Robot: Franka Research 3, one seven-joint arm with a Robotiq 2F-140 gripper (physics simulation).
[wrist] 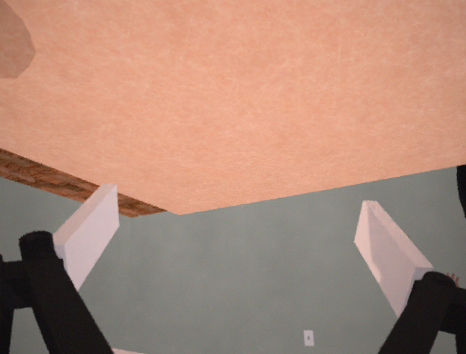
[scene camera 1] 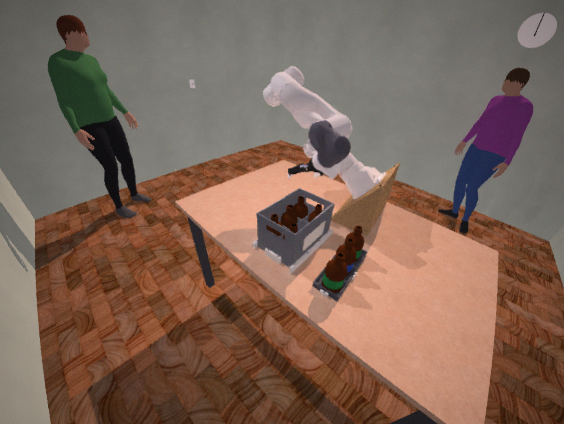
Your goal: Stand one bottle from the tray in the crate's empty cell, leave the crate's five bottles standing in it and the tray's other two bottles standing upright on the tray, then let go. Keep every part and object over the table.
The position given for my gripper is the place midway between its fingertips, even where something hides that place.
Observation:
In view: my gripper (wrist: pixel 238 214) and a green-labelled bottle (scene camera 1: pixel 335 272).

